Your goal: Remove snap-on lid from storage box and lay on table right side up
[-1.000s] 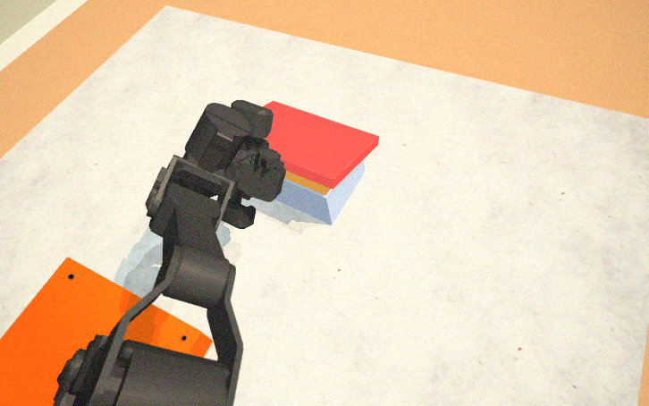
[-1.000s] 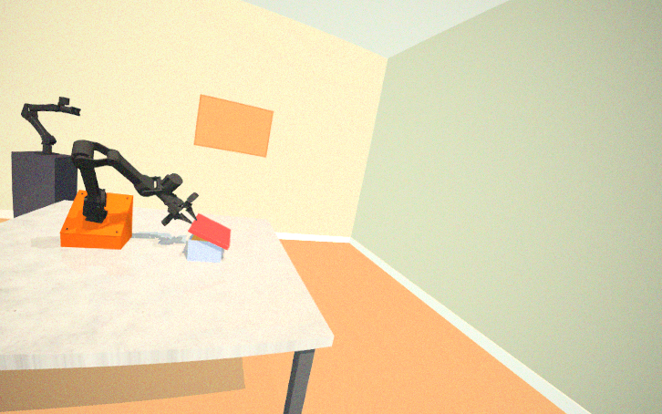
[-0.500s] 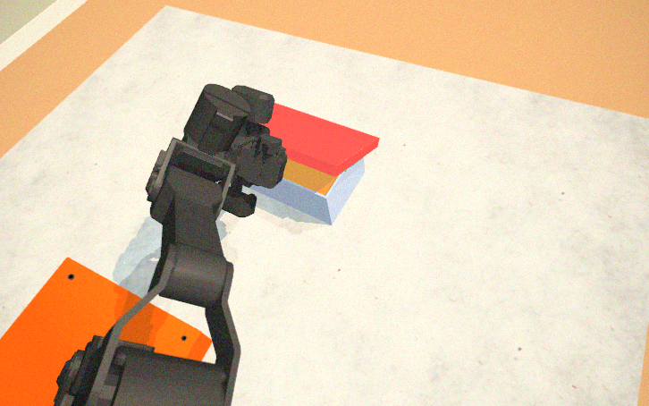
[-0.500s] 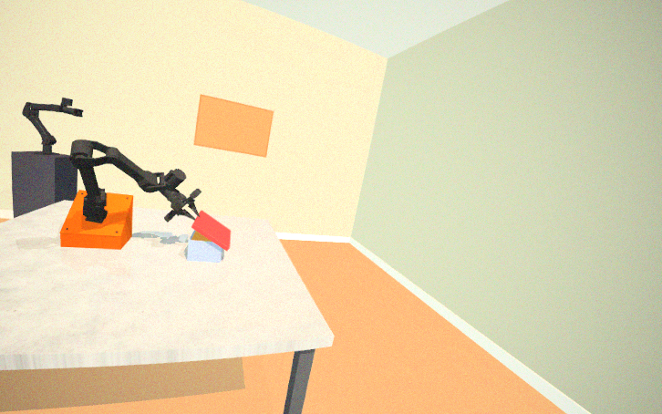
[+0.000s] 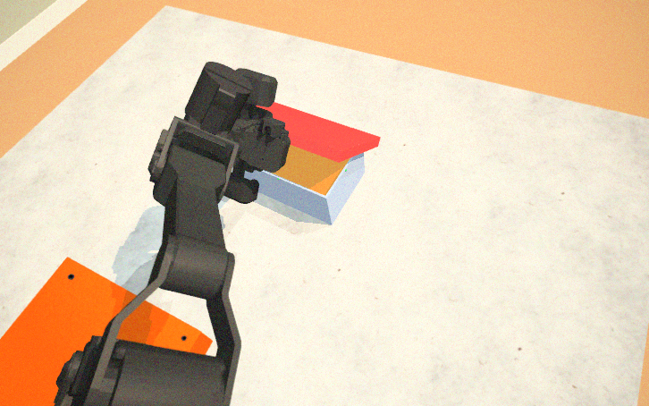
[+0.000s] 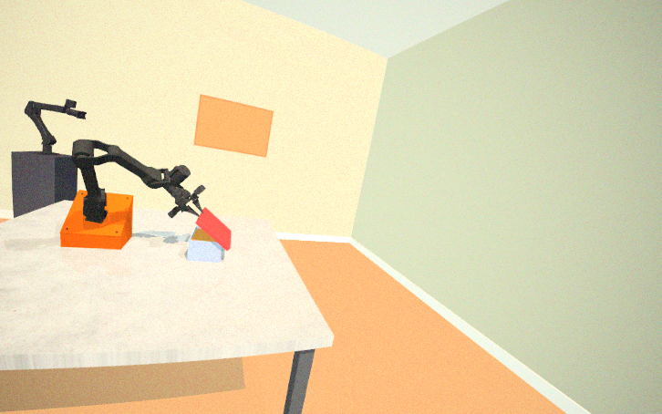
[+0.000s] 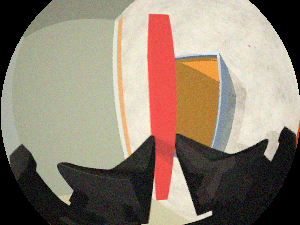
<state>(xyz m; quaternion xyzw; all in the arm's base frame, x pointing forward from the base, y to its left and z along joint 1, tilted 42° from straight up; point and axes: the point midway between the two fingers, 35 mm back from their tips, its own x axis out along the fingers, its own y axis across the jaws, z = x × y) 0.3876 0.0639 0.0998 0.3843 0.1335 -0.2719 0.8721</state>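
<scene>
Now: the red lid 7 cm ahead of my gripper tip and 5 cm below it. Round my gripper tip: storage box (13 cm below, 4 cm ahead).
</scene>
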